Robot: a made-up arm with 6 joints. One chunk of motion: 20 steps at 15 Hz.
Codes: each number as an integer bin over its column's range. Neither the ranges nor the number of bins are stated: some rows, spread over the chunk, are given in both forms.
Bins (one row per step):
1: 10 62 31 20 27 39
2: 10 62 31 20 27 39
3: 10 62 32 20 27 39
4: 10 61 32 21 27 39
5: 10 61 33 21 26 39
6: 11 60 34 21 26 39
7: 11 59 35 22 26 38
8: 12 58 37 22 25 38
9: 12 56 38 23 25 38
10: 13 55 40 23 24 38
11: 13 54 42 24 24 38
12: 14 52 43 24 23 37
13: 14 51 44 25 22 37
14: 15 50 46 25 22 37
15: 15 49 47 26 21 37
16: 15 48 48 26 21 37
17: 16 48 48 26 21 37
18: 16 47 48 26 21 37
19: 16 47 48 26 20 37
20: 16 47 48 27 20 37
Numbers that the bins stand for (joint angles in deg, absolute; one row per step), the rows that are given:
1: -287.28 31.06 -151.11 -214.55 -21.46 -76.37
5: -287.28 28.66 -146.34 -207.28 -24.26 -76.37
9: -272.73 16.64 -134.42 -192.73 -27.06 -83.64
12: -258.19 7.02 -122.50 -185.46 -32.65 -90.91
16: -250.92 -2.59 -110.58 -170.91 -38.25 -90.91
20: -243.64 -4.99 -110.58 -163.64 -41.05 -90.91
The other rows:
2: -287.28 31.06 -151.11 -214.55 -21.46 -76.37
3: -287.28 31.06 -148.72 -214.55 -21.46 -76.37
4: -287.28 28.66 -148.72 -207.28 -21.46 -76.37
6: -280.01 26.26 -143.96 -207.28 -24.26 -76.37
7: -280.01 23.85 -141.57 -200.01 -24.26 -83.64
8: -272.73 21.45 -136.80 -200.01 -27.06 -83.64
10: -265.46 14.24 -129.65 -192.73 -29.86 -83.64
11: -265.46 11.83 -124.88 -185.46 -29.86 -83.64
13: -258.19 4.62 -120.12 -178.19 -35.45 -90.91
14: -250.92 2.22 -115.35 -178.19 -35.45 -90.91
15: -250.92 -0.19 -112.96 -170.91 -38.25 -90.91
17: -243.64 -2.59 -110.58 -170.91 -38.25 -90.91
18: -243.64 -4.99 -110.58 -170.91 -38.25 -90.91
19: -243.64 -4.99 -110.58 -170.91 -41.05 -90.91

